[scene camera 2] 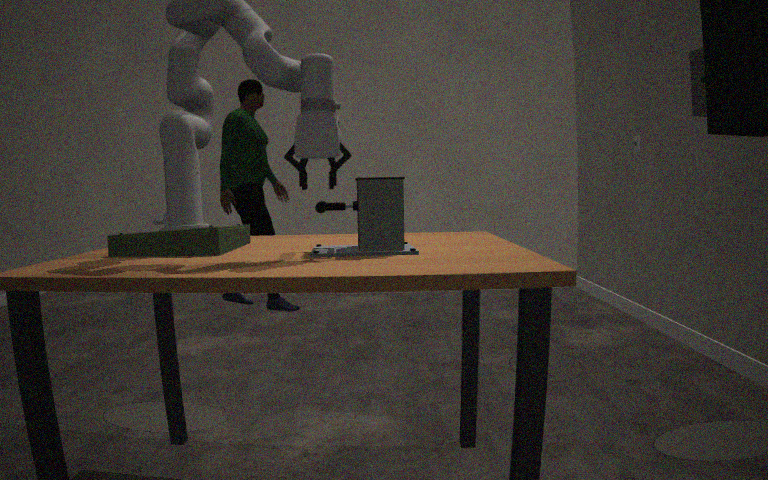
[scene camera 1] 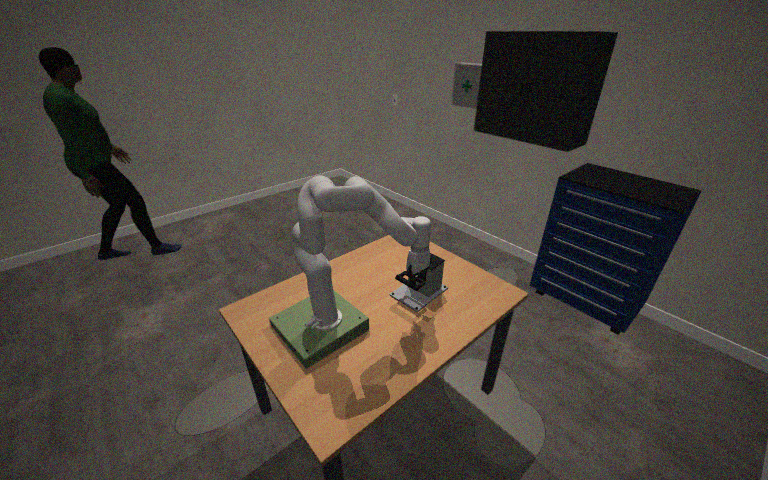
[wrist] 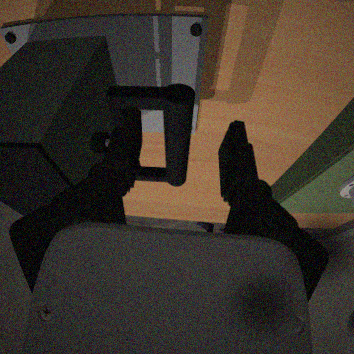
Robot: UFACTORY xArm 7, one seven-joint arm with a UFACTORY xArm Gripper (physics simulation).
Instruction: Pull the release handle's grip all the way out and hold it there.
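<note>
The release handle's black U-shaped grip (scene camera 1: 400, 279) (scene camera 2: 321, 207) (wrist: 177, 142) sticks out sideways from a dark grey-green box (scene camera 1: 435, 278) (scene camera 2: 380, 215) (wrist: 45, 92). A short rod (scene camera 2: 350, 206) joins it to the box. My gripper (scene camera 2: 318, 186) (wrist: 183, 129) is partly open and empty, pointing down, with its fingertips a little above the handle. In the wrist view the grip's outer bar lies between the two fingers, and the left finger covers part of the handle's inner side. In scene camera 1 the fingers are hard to tell from the handle.
The box stands on a grey base plate (scene camera 1: 416, 306) (scene camera 2: 334, 250) (wrist: 184, 62) bolted to the wooden table (scene camera 1: 470, 283) (scene camera 2: 481, 257). The arm's green base block (scene camera 1: 339, 342) (scene camera 2: 169, 243) (wrist: 325, 185) is at the other side. A person (scene camera 1: 79, 135) (scene camera 2: 244, 147) stands beyond the table.
</note>
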